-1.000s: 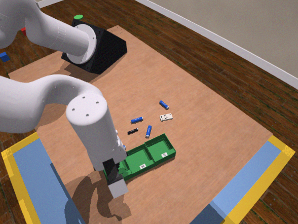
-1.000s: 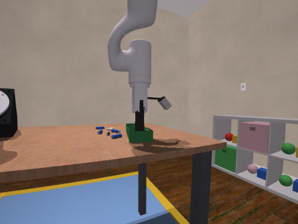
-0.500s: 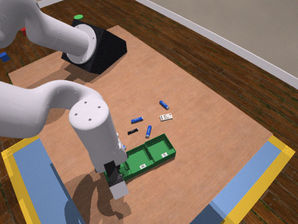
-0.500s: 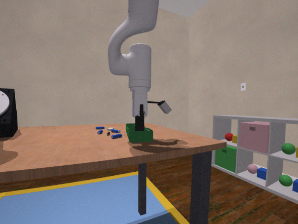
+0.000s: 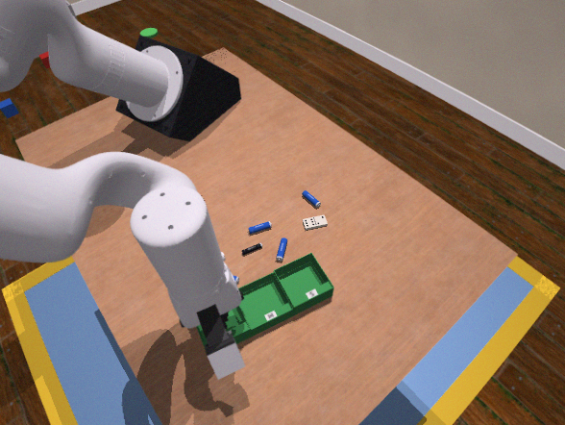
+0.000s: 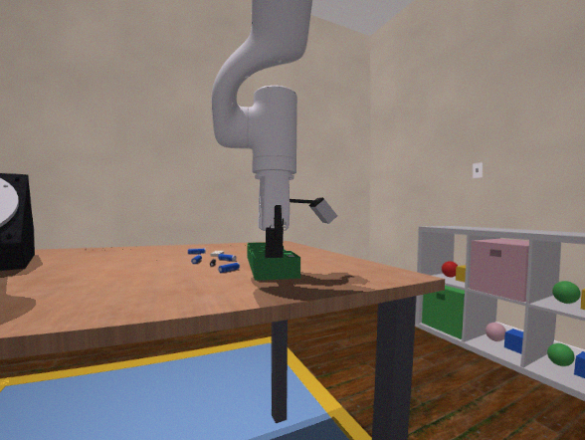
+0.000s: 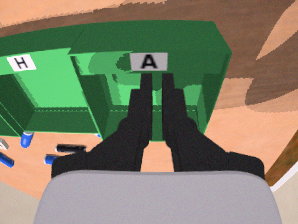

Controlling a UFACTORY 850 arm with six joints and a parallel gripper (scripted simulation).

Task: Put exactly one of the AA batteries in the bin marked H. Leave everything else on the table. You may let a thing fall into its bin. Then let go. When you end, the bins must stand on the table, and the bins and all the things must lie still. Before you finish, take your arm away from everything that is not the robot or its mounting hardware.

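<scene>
Right now my hand is 8 cm to the right of the green three-compartment bin, 3 cm short of it and 2 cm above it. From my hand the other things lie so: blue battery 8 cm to the left, 6 cm behind, 3 cm below; white domino 30 cm to the left, 3 cm below, 2 cm behind; thin black battery 16 cm to the left, 7 cm behind, 3 cm below.
</scene>
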